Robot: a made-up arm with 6 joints.
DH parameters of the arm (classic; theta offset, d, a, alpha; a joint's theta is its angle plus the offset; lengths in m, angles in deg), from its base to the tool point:
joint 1: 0 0.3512 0 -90
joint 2: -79.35 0 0.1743 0
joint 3: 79.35 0 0.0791 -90
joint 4: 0 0.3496 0 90
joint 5: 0 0 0.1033 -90
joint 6: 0 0.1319 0 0
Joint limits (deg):
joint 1: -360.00..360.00
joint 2: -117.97..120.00
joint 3: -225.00..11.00
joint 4: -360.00..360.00
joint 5: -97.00..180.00
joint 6: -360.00..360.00
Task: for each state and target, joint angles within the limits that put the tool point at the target. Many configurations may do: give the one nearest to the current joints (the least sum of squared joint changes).
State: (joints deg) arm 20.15 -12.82 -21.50 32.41 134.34 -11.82
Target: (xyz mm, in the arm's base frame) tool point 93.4 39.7 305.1
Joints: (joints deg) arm 7.03 -23.04 -20.76 12.01 164.74 -11.82
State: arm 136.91 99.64 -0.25 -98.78 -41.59 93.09
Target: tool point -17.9 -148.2 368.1
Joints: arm 137.47 100.60 8.03 -121.82 -83.48 93.09
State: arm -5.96 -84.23 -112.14 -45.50 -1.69 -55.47
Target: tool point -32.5 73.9 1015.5
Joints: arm -17.49 -39.89 -121.03 -46.21 7.93 -55.47
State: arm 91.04 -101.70 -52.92 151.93 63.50 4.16
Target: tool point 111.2 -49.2 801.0
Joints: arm 132.80 -117.72 -52.39 134.43 14.32 4.16
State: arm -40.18 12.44 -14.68 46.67 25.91 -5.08
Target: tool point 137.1 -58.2 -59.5
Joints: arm -20.42 38.94 -31.28 45.27 34.84 -5.08
